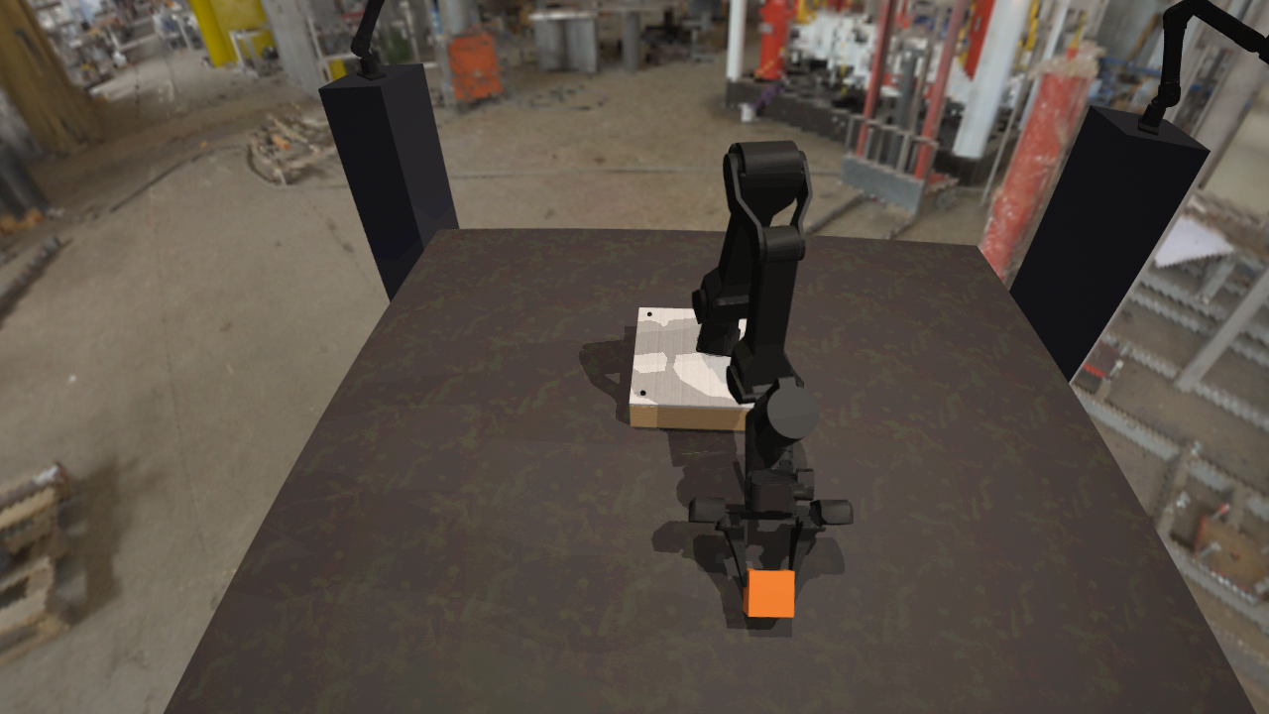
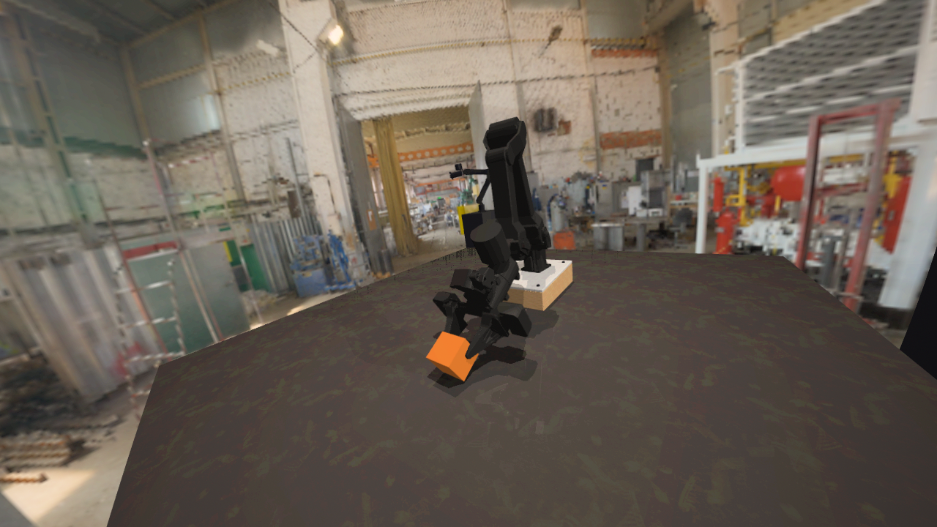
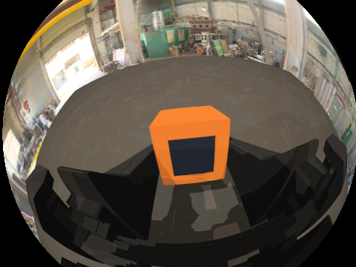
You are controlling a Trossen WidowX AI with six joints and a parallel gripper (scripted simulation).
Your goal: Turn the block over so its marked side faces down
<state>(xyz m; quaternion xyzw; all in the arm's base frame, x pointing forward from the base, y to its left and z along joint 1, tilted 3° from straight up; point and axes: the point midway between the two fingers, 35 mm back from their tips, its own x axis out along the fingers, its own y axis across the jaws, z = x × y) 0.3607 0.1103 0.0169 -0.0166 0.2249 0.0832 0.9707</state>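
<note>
The block is 1 cm behind my gripper tip.
</note>
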